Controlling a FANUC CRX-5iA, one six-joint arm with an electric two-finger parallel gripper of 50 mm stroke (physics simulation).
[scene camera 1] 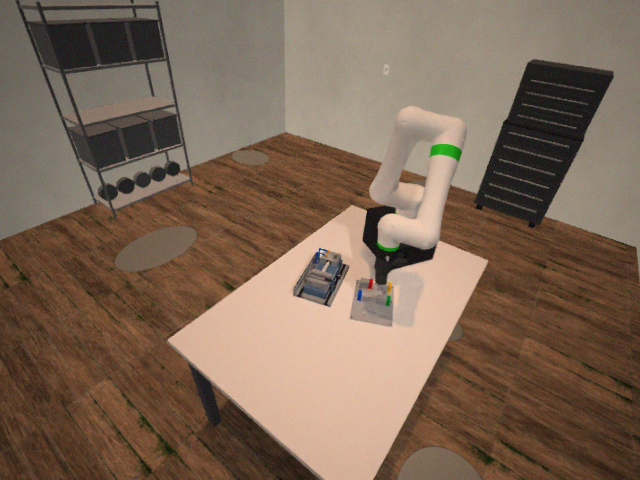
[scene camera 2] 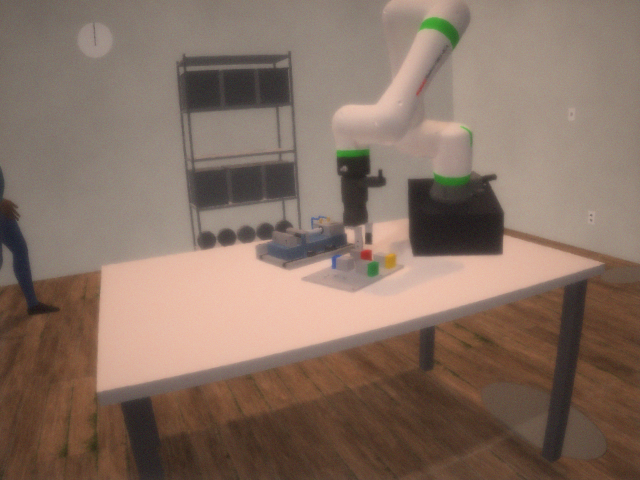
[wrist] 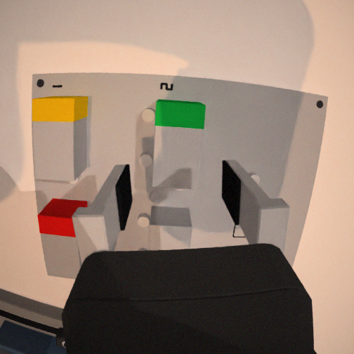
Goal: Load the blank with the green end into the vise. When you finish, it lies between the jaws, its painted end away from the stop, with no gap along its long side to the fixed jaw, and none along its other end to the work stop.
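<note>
The blank with the green end (scene camera 1: 388, 300) (scene camera 2: 372, 268) (wrist: 178, 155) lies on the grey plate (scene camera 1: 372, 317) (scene camera 2: 330, 279) (wrist: 280, 130), beside round pegs. In the wrist view its green end points to the top. My gripper (scene camera 1: 381, 283) (scene camera 2: 363, 242) (wrist: 176, 180) is open and empty. It hangs low over the plate; in the wrist view its fingers stand wide, left and right of the blank's grey end and the space below it. The blue and grey vise (scene camera 1: 321, 279) (scene camera 2: 305, 246) (wrist: 25, 337) stands beside the plate. Its stop cannot be made out clearly.
On the plate also lie the yellow-ended blank (scene camera 1: 389, 287) (scene camera 2: 390, 260) (wrist: 52, 110), the red-ended blank (scene camera 1: 370, 283) (scene camera 2: 366, 254) (wrist: 57, 225) and the blue-ended blank (scene camera 1: 359, 295) (scene camera 2: 334, 261) (wrist: 170, 216). The black robot base (scene camera 2: 454, 227) stands behind. A person (scene camera 2: 18, 248) shows at the left edge.
</note>
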